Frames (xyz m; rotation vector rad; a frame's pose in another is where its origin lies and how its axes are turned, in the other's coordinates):
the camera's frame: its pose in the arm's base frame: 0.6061 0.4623 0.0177 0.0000 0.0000 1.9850
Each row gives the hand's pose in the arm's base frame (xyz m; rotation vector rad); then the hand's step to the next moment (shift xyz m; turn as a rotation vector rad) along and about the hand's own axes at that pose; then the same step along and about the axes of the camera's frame.
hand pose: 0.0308 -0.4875 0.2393 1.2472 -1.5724 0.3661
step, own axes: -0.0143 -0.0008 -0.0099 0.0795 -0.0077 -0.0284
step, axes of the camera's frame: 0.0115 -0.0101 -0.0084 -0.0332 -0.0168 0.0762
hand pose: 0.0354 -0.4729 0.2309 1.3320 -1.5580 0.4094
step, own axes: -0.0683 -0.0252 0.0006 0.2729 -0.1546 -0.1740
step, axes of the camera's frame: 0.0199 -0.0244 -0.0656 -0.1588 -0.1996 0.2522
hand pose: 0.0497 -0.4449 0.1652 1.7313 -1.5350 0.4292
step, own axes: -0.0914 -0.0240 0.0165 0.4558 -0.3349 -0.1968
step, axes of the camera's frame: 0.0467 -0.0194 -0.0815 -0.3494 -0.3518 0.3359
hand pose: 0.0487 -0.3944 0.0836 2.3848 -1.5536 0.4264
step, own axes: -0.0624 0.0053 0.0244 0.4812 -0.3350 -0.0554
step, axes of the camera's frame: 0.0484 0.0075 -0.0460 -0.4268 -0.3440 0.2152
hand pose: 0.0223 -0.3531 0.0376 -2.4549 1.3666 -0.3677
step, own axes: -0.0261 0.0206 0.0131 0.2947 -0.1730 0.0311
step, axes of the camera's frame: 0.0226 0.0169 -0.0219 -0.2673 -0.2068 0.0596
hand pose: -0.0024 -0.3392 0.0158 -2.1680 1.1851 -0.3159
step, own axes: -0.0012 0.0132 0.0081 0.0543 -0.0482 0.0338
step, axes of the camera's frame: 0.0015 0.0054 -0.0145 -0.0425 -0.0679 -0.0002
